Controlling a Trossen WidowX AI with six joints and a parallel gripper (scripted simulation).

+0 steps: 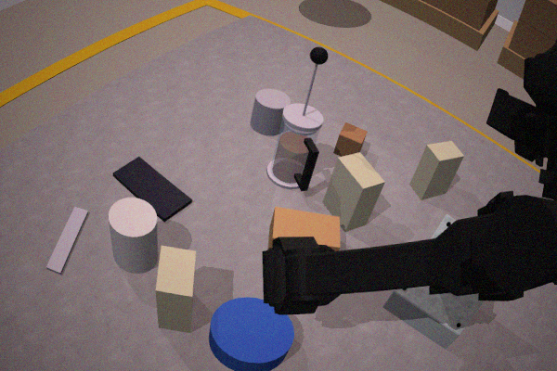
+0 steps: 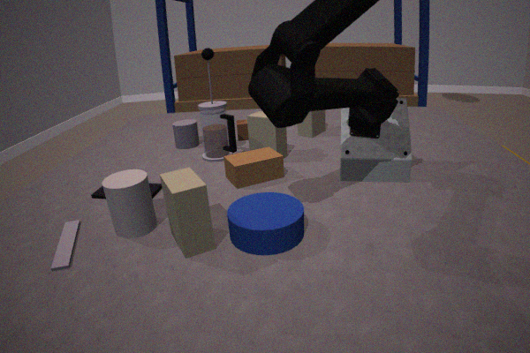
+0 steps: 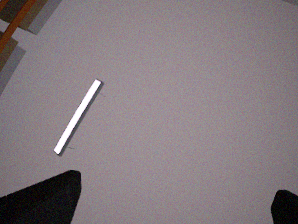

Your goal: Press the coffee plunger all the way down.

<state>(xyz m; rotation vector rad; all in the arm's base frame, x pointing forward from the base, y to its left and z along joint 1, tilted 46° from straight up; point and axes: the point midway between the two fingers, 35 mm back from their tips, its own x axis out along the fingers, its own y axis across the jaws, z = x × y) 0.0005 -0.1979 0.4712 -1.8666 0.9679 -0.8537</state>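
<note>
The glass coffee press lies 380 mm ahead of my gripper tip, 230 mm to the right of it and 470 mm below it. Round my gripper tip: orange box 250 mm ahead, 120 mm to the right, 580 mm below; then white cylinder 400 mm ahead, 130 mm to the left, 560 mm below; then blue disc 170 mm ahead, 90 mm to the left, 580 mm below.
</note>
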